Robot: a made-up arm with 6 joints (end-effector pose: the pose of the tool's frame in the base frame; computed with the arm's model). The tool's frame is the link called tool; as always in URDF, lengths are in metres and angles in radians. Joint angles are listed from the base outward.
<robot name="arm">
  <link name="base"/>
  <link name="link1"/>
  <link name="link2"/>
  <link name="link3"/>
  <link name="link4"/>
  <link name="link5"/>
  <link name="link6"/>
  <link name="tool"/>
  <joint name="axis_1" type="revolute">
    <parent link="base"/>
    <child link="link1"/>
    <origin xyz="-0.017 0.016 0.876"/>
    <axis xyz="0 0 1"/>
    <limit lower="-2.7" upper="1.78" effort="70" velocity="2.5"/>
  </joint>
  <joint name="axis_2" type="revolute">
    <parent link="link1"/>
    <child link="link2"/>
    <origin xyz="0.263 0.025 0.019"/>
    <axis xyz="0 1 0"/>
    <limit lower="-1.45" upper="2.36" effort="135" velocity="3.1"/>
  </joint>
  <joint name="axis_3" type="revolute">
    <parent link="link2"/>
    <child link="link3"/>
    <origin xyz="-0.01 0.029 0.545"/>
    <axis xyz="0 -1 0"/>
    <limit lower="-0.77" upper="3.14" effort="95" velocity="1.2"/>
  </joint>
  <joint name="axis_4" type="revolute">
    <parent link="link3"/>
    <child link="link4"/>
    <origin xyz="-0.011 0 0.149"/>
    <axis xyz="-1 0 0"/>
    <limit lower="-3.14" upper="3.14" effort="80" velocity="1.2"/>
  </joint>
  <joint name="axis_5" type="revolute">
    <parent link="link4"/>
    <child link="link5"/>
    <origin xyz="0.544 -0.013 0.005"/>
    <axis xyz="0 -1 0"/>
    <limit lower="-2.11" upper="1.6" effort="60" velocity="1.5"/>
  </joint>
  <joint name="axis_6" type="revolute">
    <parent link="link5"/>
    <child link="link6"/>
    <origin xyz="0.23 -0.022 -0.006"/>
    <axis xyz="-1 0 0"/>
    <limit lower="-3.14" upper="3.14" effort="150" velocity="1.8"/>
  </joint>
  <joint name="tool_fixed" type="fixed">
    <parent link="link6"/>
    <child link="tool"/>
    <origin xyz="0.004 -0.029 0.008" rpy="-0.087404 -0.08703 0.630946"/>
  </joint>
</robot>
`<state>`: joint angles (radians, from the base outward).
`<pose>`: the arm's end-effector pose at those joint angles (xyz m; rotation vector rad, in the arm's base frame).
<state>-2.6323 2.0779 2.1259 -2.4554 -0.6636 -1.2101</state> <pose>-1.1694 -0.8544 0.9140 0.7062 -2.9075 0.8216</pose>
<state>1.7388 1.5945 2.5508 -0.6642 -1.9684 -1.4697</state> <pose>-0.3342 1.0511 1.2078 0.5475 1.9467 1.4278</pose>
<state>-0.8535 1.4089 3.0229 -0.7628 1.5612 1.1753</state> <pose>0.1951 -0.4391 1.4909 -0.9463 -2.2939 -1.6247</pose>
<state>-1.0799 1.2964 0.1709 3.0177 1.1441 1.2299</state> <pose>0.5506 -0.7933 0.4723 1.8491 0.2713 -2.3936</pose>
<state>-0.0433 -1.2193 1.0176 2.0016 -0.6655 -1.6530</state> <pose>-0.9025 -0.0269 1.4617 -0.2882 -2.3306 -0.5491</pose>
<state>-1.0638 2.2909 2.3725 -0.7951 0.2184 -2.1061</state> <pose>0.6965 -1.2280 0.7500 1.6901 -2.3412 0.0547</pose>
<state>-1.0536 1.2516 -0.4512 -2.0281 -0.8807 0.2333</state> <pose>0.6085 -0.6110 0.3707 2.4759 -0.5398 -1.0306</pose>
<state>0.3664 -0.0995 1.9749 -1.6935 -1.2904 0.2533</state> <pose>-0.2979 0.2051 1.9119 -0.4900 -1.0497 2.5609</pose>
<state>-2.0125 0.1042 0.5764 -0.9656 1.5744 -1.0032</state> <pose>-0.4741 -0.5408 1.9039 -1.7473 -2.1048 -0.0742</pose>
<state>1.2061 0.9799 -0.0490 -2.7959 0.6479 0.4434</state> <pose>0.3100 1.0270 0.5880 1.0422 0.7164 -0.4133</pose>
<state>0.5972 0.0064 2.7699 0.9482 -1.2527 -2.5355</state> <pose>-0.1804 -0.2633 1.6260 -1.8862 1.6074 -0.8841</pose>
